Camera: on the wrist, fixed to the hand. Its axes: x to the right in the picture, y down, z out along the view.
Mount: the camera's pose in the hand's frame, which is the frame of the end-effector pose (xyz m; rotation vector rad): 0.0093 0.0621 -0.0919 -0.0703 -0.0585 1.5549
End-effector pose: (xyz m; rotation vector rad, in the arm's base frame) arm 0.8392 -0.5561 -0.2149 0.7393 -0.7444 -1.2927
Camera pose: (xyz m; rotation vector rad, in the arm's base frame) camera 0.9504 -0.5518 -0.2152 -0.0720 -0.9683 0.0918
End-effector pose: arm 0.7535 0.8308 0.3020 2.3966 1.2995 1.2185
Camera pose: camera 0.7294 0.7788 0.3974 -2.4746 0.7497 -0.9445
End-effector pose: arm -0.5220 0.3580 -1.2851 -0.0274 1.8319 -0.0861
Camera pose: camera -0.6115 0.4234 -1.2750 1.2866 1.3611 1.0380
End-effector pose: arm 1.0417 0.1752 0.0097 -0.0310 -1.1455 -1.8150
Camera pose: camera 1.1208 0.0971 0.0051 -0.7854 -0.6617 -0.4400
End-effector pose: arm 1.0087 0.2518 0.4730 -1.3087 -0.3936 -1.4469
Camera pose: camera 1.0179 0.1517 0.4253 -1.1661 0.5885 -0.0925
